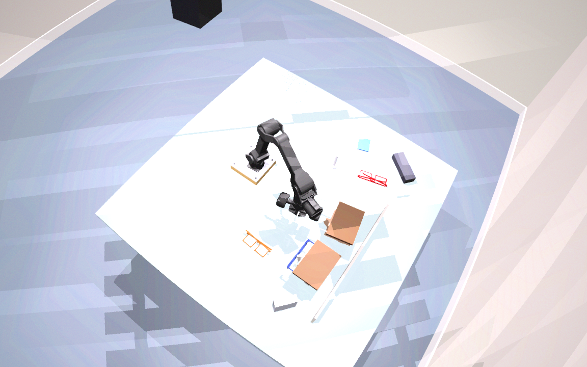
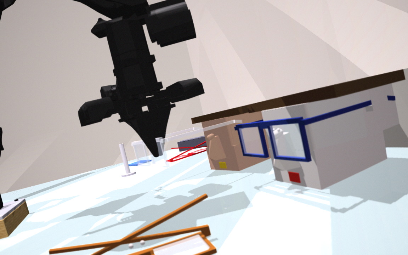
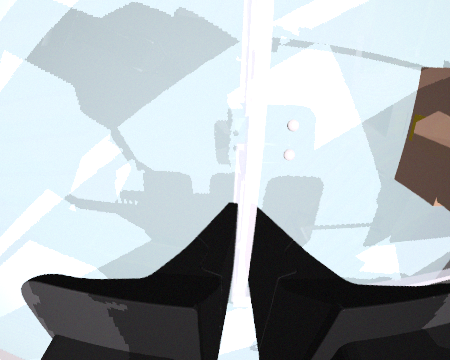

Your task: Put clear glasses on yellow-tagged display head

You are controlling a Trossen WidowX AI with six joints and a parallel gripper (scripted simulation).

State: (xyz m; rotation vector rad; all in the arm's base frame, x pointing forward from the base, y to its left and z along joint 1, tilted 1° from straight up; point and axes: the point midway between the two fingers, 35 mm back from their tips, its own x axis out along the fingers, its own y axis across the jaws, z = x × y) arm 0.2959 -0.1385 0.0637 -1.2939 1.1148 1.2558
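Right now the tan display head is 17 cm ahead of my gripper tip, 5 cm to the left of it and 1 cm below it. Round my gripper tip: block 36 cm to the right, 14 cm ahead, 1 cm below; white post 36 cm to the left, 4 cm below, 1 cm ahead; white head 16 cm to the right, 15 cm ahead, 1 cm below.
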